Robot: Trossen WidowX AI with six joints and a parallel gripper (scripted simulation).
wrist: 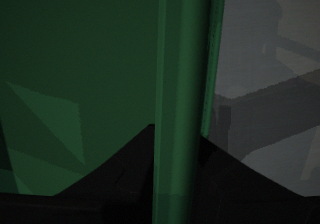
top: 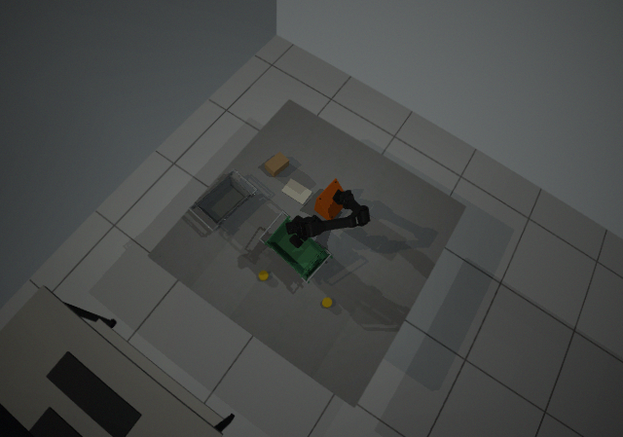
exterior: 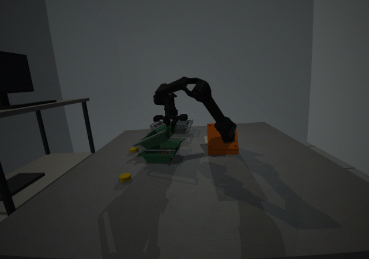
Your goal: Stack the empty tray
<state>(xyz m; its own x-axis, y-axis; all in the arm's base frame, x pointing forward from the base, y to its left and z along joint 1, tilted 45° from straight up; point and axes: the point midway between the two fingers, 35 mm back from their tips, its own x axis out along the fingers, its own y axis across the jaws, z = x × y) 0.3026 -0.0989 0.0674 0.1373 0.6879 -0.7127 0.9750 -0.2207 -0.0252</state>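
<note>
Right now the green tray is 80 mm ahead of my gripper tip and 10 mm to the right of it. Also, from my gripper tip: white pad: 250 mm behind, 200 mm to the right, 130 mm below; then brown box: 320 mm behind, 390 mm to the right, 100 mm below.
</note>
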